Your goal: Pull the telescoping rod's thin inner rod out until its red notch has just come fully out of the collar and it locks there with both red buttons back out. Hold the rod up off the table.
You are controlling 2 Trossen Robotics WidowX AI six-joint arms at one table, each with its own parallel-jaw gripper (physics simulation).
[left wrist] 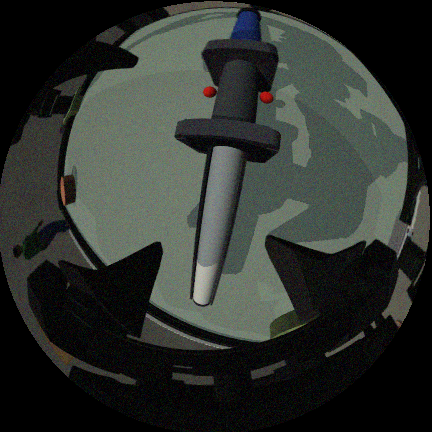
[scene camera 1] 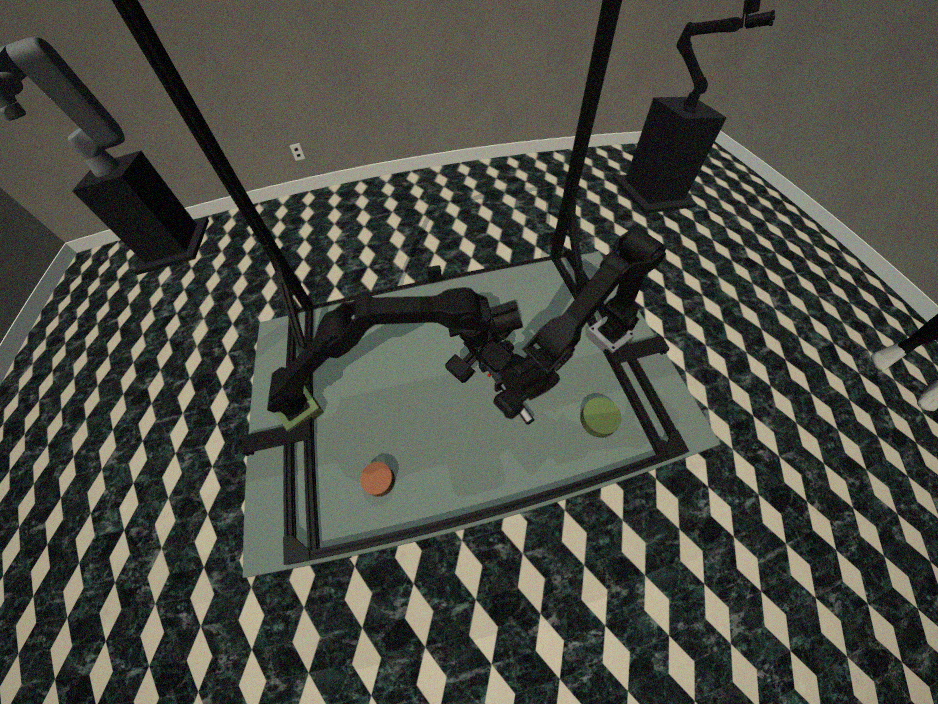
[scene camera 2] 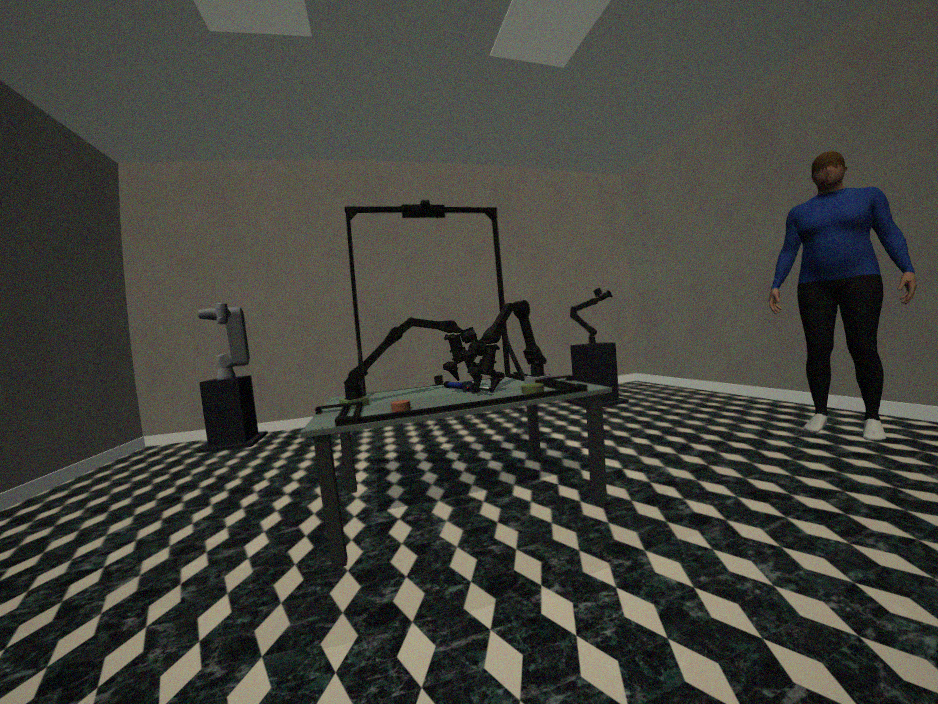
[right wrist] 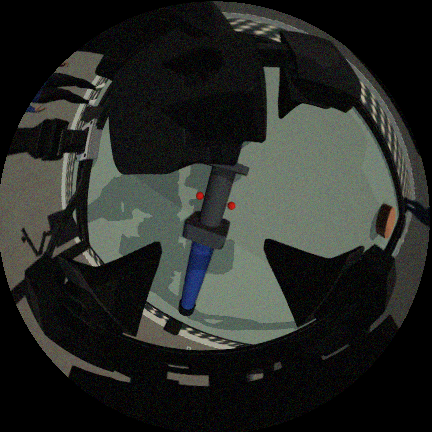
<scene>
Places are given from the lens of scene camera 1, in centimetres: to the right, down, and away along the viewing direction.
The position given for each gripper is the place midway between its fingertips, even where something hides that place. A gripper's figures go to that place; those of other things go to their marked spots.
left gripper (scene camera 1: 517, 407): 13, 14, 86
right gripper (scene camera 1: 485, 358): 4, 2, 86
orange disc (scene camera 1: 377, 479): -21, 30, 75
</scene>
